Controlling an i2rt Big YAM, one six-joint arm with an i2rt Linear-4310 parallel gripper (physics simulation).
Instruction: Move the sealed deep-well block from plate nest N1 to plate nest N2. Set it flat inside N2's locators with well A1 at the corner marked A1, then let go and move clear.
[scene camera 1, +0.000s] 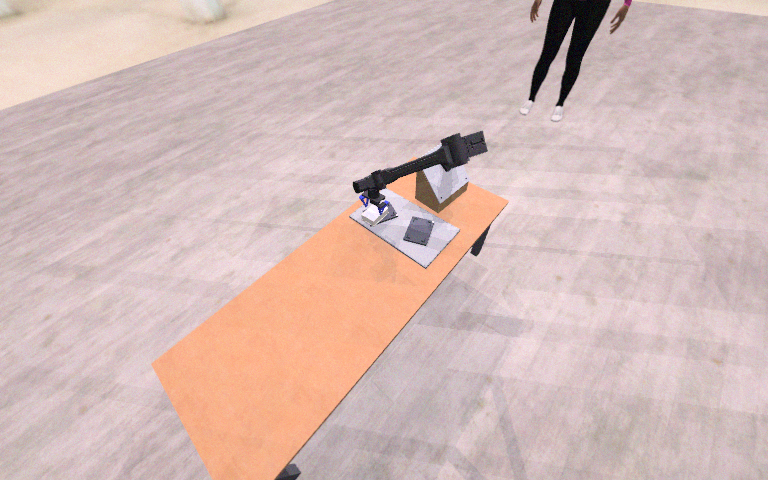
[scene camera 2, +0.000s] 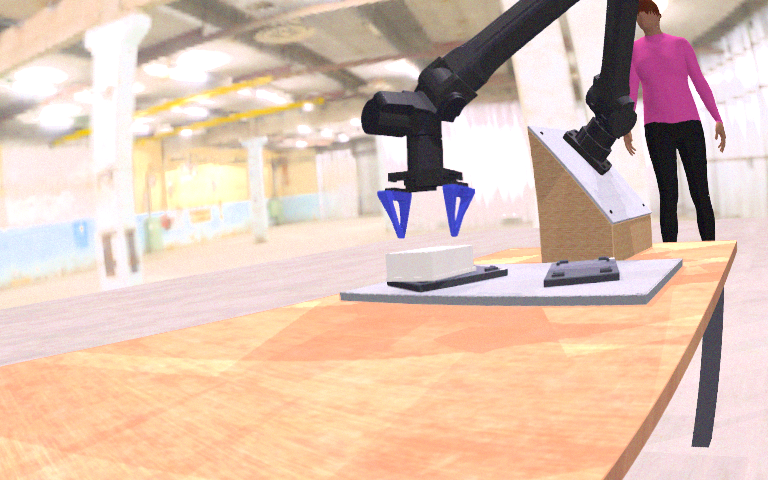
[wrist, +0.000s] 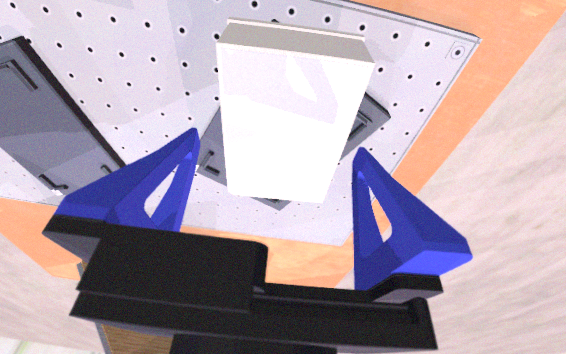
Observation:
My gripper is open, holding nothing. Also in view: a white block. Also in view: a white perforated panel.
My gripper shows as well in the wrist view.

